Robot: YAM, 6 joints.
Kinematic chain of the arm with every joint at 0, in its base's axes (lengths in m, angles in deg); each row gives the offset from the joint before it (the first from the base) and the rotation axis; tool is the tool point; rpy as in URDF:
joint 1: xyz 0 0 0.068 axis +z
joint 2: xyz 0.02 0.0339 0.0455 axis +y
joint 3: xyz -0.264 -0.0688 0 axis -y
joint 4: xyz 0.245 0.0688 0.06 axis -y
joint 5: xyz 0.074 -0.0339 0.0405 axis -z
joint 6: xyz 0.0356 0 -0.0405 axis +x
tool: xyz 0 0 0 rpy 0 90 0
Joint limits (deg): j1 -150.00..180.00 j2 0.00..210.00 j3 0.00..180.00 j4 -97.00..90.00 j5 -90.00..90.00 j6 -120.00..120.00
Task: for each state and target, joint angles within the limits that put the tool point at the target. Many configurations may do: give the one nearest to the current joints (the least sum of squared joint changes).
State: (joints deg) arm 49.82 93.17 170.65 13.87 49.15 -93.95
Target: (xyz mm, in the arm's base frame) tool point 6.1 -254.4 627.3
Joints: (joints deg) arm 84.00 74.56 180.00 48.23 66.47 -93.95
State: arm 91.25 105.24 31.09 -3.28 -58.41 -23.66
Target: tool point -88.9 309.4 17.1
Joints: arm 100.81 125.27 49.71 3.45 -55.42 -23.66
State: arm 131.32 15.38 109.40 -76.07 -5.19 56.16
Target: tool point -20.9 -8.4 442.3
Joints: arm 141.20 35.90 85.16 -78.58 -33.49 56.16
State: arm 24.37 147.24 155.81 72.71 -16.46 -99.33
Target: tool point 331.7 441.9 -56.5
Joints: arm 51.80 183.89 121.88 81.68 -20.67 -99.33
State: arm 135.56 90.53 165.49 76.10 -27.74 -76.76
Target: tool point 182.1 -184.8 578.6
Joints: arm 138.21 76.79 180.00 85.92 -27.53 -76.76
